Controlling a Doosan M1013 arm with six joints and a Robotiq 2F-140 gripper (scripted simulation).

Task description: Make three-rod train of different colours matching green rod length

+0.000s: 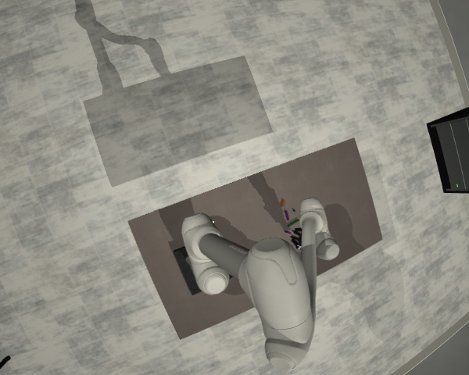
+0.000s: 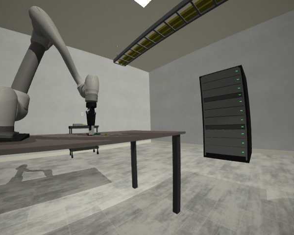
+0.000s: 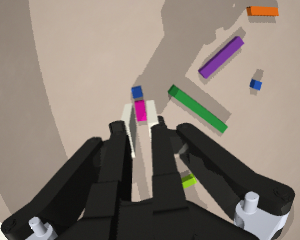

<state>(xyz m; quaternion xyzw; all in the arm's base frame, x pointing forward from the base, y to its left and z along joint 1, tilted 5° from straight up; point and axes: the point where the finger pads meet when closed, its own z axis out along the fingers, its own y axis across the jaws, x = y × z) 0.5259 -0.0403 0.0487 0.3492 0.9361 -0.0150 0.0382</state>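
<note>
The magenta rod is 30 mm below my hand. Also, from my hand: lime rod 100 mm ahead, 50 mm to the right, 30 mm below; then purple rod 100 mm to the left, 30 mm below, 20 mm ahead; then green rod 50 mm ahead, 40 mm to the left, 30 mm below.
</note>
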